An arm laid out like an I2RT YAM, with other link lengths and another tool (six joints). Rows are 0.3 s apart.
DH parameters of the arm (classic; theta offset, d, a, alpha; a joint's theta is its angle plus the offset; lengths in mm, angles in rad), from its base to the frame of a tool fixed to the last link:
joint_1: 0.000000 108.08 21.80 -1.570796
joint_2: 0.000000 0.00 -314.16 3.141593
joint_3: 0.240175 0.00 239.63 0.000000
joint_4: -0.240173 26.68 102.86 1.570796
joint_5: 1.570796 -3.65 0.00 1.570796
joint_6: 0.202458 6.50 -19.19 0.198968
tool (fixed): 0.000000 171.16 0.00 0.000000
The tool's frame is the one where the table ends.
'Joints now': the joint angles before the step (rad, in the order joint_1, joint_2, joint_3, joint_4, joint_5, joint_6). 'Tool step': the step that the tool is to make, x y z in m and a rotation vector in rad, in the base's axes. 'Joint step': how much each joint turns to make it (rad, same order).
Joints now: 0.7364 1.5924 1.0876 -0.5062 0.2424 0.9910
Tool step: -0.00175 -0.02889 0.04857 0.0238 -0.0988 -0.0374
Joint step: -0.0354 -0.1320 -0.0015 -0.0336 0.0399 -0.0261
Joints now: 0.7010 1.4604 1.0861 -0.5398 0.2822 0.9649
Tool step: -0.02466 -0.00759 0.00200 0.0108 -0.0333 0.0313
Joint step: 0.0291 -0.1058 -0.1056 0.0351 0.0093 -0.0107
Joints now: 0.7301 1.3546 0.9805 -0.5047 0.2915 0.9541
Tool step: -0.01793 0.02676 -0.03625 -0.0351 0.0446 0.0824
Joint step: 0.0797 0.0443 -0.0739 0.0613 -0.0063 0.0016
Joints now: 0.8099 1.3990 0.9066 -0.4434 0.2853 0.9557
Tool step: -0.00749 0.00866 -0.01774 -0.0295 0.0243 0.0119
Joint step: 0.0384 0.0352 -0.0184 0.0093 0.0169 0.0214
